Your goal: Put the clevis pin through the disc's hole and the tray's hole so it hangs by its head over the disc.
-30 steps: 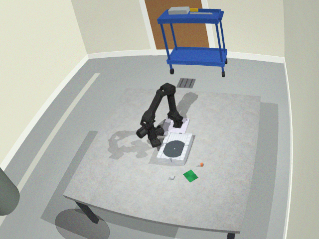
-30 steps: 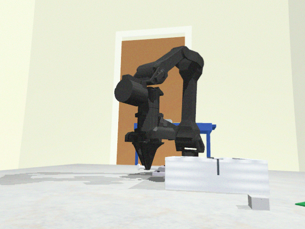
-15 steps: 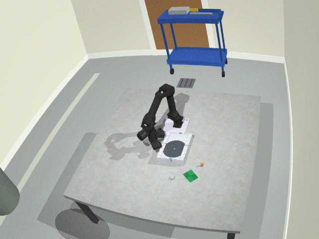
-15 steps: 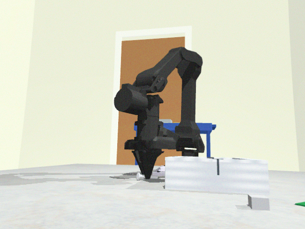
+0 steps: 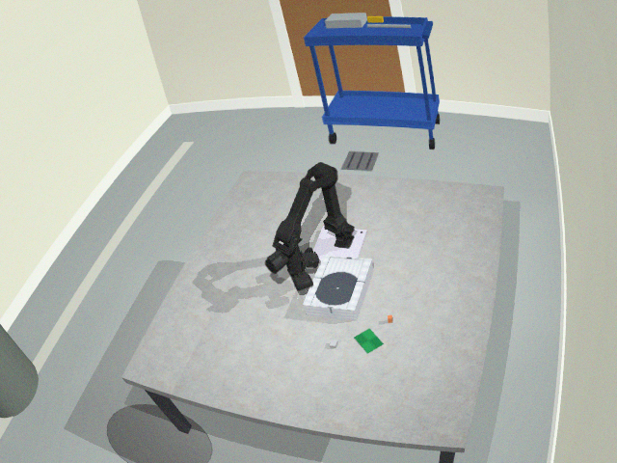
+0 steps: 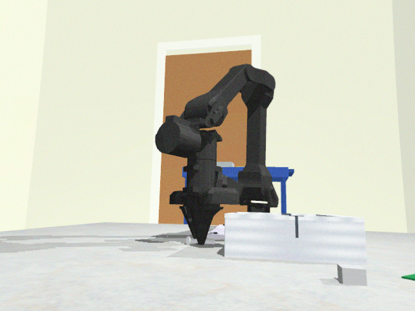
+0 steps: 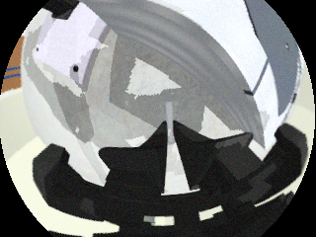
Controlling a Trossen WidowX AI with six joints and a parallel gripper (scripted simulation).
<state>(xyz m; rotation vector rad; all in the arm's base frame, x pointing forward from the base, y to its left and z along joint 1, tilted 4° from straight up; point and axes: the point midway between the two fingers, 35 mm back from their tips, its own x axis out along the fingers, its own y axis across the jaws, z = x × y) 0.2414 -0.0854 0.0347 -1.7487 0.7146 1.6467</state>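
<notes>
My gripper tip is 10 mm below the steel clevis pin. Round my gripper tip: dark aluminium disc 160 mm to the left, 60 mm above, 30 mm ahead; then small grey block 240 mm ahead, 220 mm to the left, 10 mm above; then rimmed steel tray 160 mm to the left, 40 mm above.
</notes>
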